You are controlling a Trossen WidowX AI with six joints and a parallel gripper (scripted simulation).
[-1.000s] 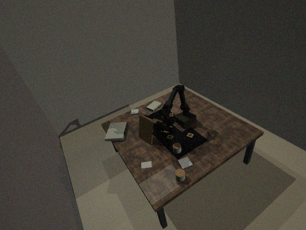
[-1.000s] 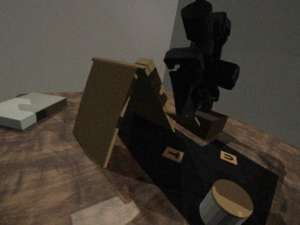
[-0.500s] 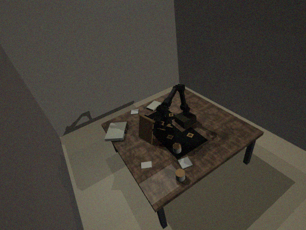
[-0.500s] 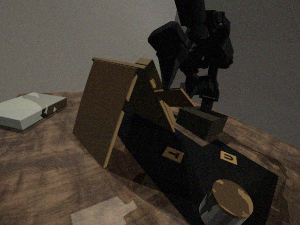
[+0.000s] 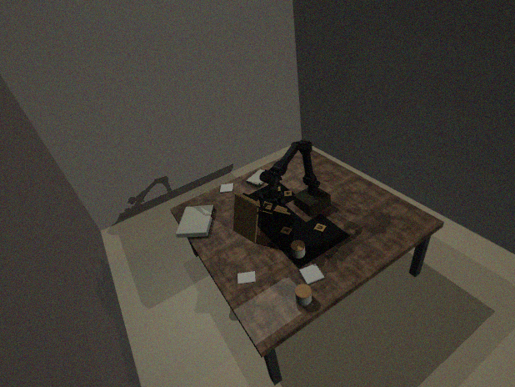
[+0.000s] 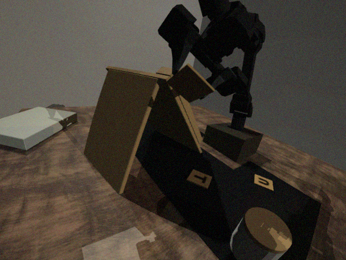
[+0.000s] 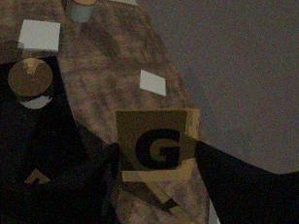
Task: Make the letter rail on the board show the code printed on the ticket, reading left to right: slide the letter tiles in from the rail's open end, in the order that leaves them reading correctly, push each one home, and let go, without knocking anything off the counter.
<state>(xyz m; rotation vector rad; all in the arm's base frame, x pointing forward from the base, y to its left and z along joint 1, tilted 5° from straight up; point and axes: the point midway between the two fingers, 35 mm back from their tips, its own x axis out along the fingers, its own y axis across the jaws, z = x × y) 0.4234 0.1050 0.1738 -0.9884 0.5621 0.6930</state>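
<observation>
Now: the white ticket 26 cm to the right of my gripper tip, 15 cm below it and 13 cm behind it. Also, from my gripper tip: tan tile marked g (right at my gripper tip); tile marked t (24 cm below, 13 cm behind, 1 cm to the right); black mat (24 cm below, 24 cm behind, 11 cm to the right).
</observation>
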